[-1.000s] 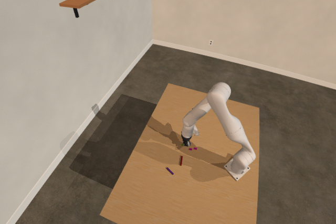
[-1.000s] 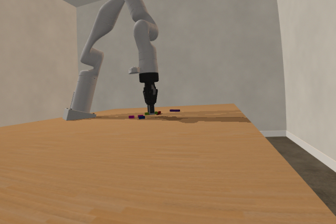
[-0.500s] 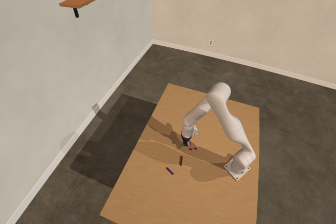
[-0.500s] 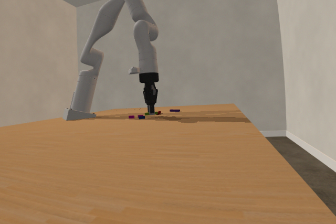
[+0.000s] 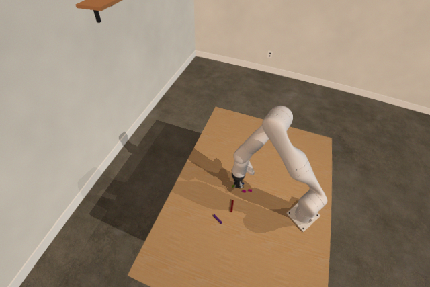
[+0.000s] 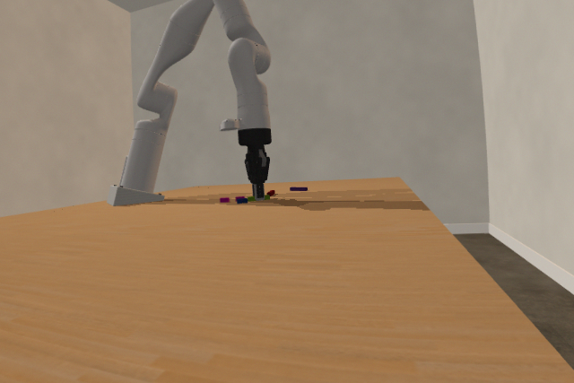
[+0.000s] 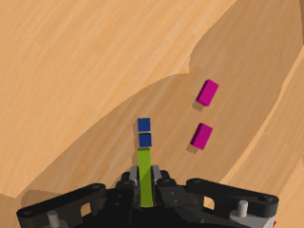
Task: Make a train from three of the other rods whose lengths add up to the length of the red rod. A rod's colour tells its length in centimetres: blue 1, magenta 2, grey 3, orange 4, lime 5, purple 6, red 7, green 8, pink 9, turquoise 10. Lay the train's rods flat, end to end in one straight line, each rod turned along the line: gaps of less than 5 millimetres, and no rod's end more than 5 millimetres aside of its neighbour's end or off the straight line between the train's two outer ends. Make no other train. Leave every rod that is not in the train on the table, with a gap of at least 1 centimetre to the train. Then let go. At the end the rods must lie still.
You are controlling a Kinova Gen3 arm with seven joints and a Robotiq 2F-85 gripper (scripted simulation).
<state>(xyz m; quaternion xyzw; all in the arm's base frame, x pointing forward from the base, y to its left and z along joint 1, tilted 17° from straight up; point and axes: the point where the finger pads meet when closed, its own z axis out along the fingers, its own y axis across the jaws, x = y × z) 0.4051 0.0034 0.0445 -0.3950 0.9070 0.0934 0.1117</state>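
Now: hand 1 cm above the lime-green rod. Round my hand: red rod: 4 cm behind, 13 cm to the left, 2 cm below; purple rod: 1 cm behind, 23 cm to the left, 2 cm below.
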